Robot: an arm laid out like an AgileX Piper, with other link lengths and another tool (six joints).
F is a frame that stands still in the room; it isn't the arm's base.
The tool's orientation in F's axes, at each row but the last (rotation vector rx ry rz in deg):
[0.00, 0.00, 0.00]
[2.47, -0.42, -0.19]
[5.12, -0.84, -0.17]
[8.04, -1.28, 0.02]
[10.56, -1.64, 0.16]
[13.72, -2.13, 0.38]
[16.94, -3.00, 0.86]
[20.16, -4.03, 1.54]
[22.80, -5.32, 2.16]
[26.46, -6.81, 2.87]
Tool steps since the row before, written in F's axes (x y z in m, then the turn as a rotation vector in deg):
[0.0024, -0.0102, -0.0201, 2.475, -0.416, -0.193]
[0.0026, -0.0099, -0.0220, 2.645, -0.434, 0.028]
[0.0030, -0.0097, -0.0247, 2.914, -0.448, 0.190]
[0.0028, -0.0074, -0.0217, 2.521, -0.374, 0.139]
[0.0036, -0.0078, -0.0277, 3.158, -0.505, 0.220]
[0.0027, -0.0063, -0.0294, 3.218, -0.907, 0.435]
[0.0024, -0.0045, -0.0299, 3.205, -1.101, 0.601]
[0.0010, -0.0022, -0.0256, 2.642, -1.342, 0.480]
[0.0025, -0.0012, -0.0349, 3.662, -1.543, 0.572]
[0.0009, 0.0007, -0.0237, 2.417, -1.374, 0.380]
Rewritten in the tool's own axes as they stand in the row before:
[0.0024, -0.0102, -0.0201, 2.475, -0.416, -0.193]
[0.0025, -0.0108, -0.0216, 2.647, -0.424, 0.027]
[0.0027, -0.0119, -0.0238, 2.918, -0.423, 0.186]
[0.0023, -0.0104, -0.0205, 2.524, -0.356, 0.134]
[0.0028, -0.0128, -0.0259, 3.163, -0.473, 0.220]
[0.0016, -0.0131, -0.0271, 3.230, -0.813, 0.522]
[0.0008, -0.0131, -0.0274, 3.225, -0.950, 0.737]
[-0.0009, -0.0109, -0.0233, 2.651, -1.196, 0.743]
[-0.0009, -0.0147, -0.0318, 3.671, -1.402, 0.821]
[-0.0021, -0.0099, -0.0215, 2.416, -1.242, 0.703]

